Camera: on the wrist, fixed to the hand. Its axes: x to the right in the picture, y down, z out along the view.
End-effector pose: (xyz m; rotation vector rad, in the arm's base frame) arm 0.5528 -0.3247 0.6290 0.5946 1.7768 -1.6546
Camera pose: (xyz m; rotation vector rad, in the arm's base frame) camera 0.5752 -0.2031 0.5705 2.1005 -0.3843 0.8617
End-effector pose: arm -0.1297 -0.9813 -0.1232 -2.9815 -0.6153 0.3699
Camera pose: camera -0.0609 -1.0427 -0.0221 0.6917 -2.9305 0.7011
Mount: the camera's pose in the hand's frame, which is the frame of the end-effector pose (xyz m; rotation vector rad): 0.0146 0.0702 -0.1165 -0.1134 -0.8718 -3.0141
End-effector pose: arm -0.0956 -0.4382 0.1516 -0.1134 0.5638 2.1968
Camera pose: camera -0.1712 -0.5163 0.0685 0.0252 -0.3970 -0.7924
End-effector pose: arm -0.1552 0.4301 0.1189 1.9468 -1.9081 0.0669
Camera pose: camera -0.1932 0.4552 0.2479 -1.8971 -1.7665 1.2019
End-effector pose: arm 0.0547 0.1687 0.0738 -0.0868 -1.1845 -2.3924
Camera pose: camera 0.0892 0.0375 0.0563 -0.3322 0.1299 0.4697
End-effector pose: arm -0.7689 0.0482 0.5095 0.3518 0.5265 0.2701
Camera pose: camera -0.8299 0.1466 0.4366 -0.6822 -0.2797 -2.6253
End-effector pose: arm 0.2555 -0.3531 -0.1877 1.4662 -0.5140 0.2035
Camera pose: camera 0.2618 -0.2339 -0.1208 0.6790 1.3222 -2.6577
